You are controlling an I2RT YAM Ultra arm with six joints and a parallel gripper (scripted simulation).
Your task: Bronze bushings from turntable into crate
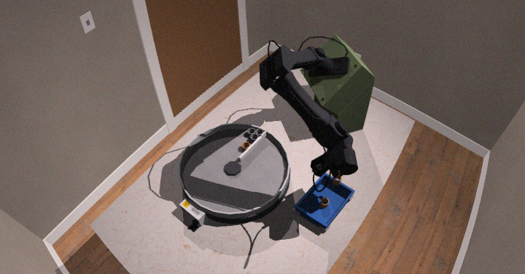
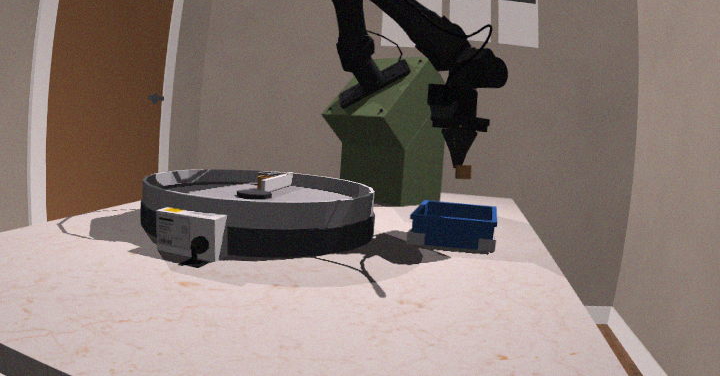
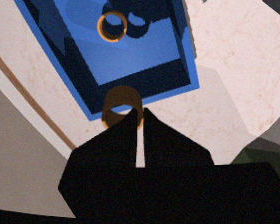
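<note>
Right now the blue crate is 6 cm ahead of my hand, 1 cm to the right of it and 11 cm below it. The rest, counted from my hand: grey turntable 2 cm ahead, 38 cm to the right, 8 cm below.
</note>
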